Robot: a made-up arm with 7 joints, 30 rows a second.
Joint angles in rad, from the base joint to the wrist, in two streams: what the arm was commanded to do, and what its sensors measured. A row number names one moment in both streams.
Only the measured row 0 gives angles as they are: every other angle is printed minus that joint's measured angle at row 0.
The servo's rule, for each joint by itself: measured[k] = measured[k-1] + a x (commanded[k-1-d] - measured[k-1]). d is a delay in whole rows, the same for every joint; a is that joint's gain. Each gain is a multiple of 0.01, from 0.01 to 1. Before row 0 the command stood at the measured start. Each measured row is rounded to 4 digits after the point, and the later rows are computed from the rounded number. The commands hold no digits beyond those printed.
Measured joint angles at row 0: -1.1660, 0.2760, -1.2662, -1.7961, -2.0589, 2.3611, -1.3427
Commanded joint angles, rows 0 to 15: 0.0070, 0.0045, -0.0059, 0.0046, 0.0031, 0.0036, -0.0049; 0.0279, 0.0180, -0.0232, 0.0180, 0.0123, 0.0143, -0.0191; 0.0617, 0.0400, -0.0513, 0.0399, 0.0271, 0.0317, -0.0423; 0.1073, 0.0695, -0.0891, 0.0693, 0.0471, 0.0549, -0.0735; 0.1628, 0.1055, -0.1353, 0.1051, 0.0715, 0.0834, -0.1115; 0.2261, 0.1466, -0.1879, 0.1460, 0.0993, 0.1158, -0.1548; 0.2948, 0.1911, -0.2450, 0.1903, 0.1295, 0.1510, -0.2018; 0.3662, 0.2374, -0.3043, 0.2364, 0.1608, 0.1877, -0.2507; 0.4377, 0.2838, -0.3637, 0.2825, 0.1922, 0.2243, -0.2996; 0.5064, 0.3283, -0.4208, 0.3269, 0.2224, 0.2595, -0.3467; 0.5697, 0.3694, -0.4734, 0.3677, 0.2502, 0.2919, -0.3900; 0.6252, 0.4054, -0.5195, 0.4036, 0.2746, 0.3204, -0.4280; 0.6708, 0.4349, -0.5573, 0.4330, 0.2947, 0.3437, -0.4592; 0.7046, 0.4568, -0.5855, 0.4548, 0.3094, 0.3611, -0.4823; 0.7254, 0.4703, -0.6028, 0.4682, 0.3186, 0.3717, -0.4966; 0.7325, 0.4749, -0.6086, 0.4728, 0.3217, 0.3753, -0.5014
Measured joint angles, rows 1 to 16: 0.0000, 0.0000, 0.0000, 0.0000, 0.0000, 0.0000, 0.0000; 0.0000, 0.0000, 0.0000, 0.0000, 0.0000, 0.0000, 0.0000; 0.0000, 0.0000, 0.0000, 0.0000, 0.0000, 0.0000, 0.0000; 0.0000, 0.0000, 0.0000, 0.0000, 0.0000, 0.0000, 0.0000; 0.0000, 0.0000, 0.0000, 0.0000, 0.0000, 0.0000, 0.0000; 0.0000, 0.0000, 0.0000, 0.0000, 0.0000, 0.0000, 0.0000; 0.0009, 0.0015, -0.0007, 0.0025, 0.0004, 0.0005, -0.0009; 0.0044, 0.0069, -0.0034, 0.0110, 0.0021, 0.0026, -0.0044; 0.0118, 0.0178, -0.0091, 0.0269, 0.0056, 0.0070, -0.0116; 0.0242, 0.0349, -0.0187, 0.0502, 0.0114, 0.0142, -0.0234; 0.0422, 0.0582, -0.0327, 0.0804, 0.0198, 0.0246, -0.0401; 0.0661, 0.0874, -0.0513, 0.1165, 0.0309, 0.0383, -0.0619; 0.0958, 0.1216, -0.0745, 0.1571, 0.0447, 0.0552, -0.0885; 0.1310, 0.1598, -0.1021, 0.2007, 0.0610, 0.0751, -0.1193; 0.1709, 0.2007, -0.1335, 0.2457, 0.0794, 0.0975, -0.1536; 0.2145, 0.2428, -0.1680, 0.2904, 0.0994, 0.1218, -0.1903
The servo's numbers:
d 6
a 0.13 0.33 0.12 0.55 0.14 0.15 0.19

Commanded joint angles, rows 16 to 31: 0.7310, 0.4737, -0.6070, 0.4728, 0.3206, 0.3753, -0.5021; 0.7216, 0.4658, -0.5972, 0.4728, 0.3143, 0.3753, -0.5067; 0.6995, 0.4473, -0.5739, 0.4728, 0.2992, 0.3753, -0.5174; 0.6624, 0.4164, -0.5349, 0.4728, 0.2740, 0.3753, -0.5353; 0.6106, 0.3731, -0.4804, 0.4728, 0.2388, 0.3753, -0.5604; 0.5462, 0.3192, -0.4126, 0.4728, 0.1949, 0.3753, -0.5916; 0.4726, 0.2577, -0.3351, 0.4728, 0.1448, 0.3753, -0.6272; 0.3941, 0.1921, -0.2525, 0.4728, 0.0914, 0.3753, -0.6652; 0.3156, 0.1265, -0.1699, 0.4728, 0.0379, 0.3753, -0.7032; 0.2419, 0.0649, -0.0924, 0.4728, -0.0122, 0.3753, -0.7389; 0.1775, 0.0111, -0.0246, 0.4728, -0.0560, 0.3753, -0.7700; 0.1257, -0.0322, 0.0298, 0.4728, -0.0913, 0.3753, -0.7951; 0.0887, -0.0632, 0.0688, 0.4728, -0.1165, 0.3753, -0.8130; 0.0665, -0.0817, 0.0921, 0.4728, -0.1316, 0.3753, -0.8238; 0.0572, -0.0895, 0.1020, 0.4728, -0.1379, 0.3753, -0.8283; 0.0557, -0.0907, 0.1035, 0.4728, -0.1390, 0.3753, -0.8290
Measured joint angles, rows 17 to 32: 0.2607, 0.2846, -0.2046, 0.3329, 0.1205, 0.1473, -0.2282; 0.3081, 0.3245, -0.2424, 0.3718, 0.1421, 0.1733, -0.2662; 0.3553, 0.3609, -0.2802, 0.4055, 0.1635, 0.1989, -0.3029; 0.4007, 0.3925, -0.3168, 0.4326, 0.1839, 0.2232, -0.3370; 0.4429, 0.4182, -0.3511, 0.4522, 0.2028, 0.2455, -0.3673; 0.4805, 0.4369, -0.3820, 0.4635, 0.2194, 0.2650, -0.3928; 0.5131, 0.4490, -0.4090, 0.4686, 0.2336, 0.2815, -0.4136; 0.5402, 0.4545, -0.4316, 0.4709, 0.2449, 0.2956, -0.4313; 0.5609, 0.4521, -0.4487, 0.4719, 0.2525, 0.3076, -0.4477; 0.5741, 0.4403, -0.4590, 0.4724, 0.2555, 0.3178, -0.4643; 0.5788, 0.4181, -0.4616, 0.4726, 0.2532, 0.3264, -0.4826; 0.5746, 0.3855, -0.4557, 0.4727, 0.2450, 0.3337, -0.5033; 0.5613, 0.3433, -0.4412, 0.4728, 0.2310, 0.3399, -0.5268; 0.5396, 0.2934, -0.4186, 0.4728, 0.2115, 0.3452, -0.5531; 0.5105, 0.2383, -0.3888, 0.4728, 0.1872, 0.3497, -0.5816; 0.4756, 0.1811, -0.3532, 0.4728, 0.1593, 0.3535, -0.6115
